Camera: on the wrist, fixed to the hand. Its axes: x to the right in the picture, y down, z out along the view.
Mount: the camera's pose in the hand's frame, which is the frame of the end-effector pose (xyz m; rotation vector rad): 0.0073 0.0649 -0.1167 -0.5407 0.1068 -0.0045
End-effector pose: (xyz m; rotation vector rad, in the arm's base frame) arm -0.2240 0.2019 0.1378 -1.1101 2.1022 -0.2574
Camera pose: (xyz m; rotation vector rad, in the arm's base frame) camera -0.3478 0.2178 0.1859 -1.4303 2.3339 0.2759
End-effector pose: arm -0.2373 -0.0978 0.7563 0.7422 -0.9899 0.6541
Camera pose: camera -0.2271 0.0343 0.7380 0.2307 -1.0053 0.3881
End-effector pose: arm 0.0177 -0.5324 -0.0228 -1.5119 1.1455 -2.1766
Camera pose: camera -0.1020 -0.5262 -0.0822 1.5181 -1.7901 1.9689
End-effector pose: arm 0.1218 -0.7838 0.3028 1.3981 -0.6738 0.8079
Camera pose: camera 0.0665 -0.6671 0.3376 0.8609 -0.7383 0.6292
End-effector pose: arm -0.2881 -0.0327 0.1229 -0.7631 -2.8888 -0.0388
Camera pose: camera -0.2459 0.0199 0.2384 -0.7967 -2.7924 -0.8595
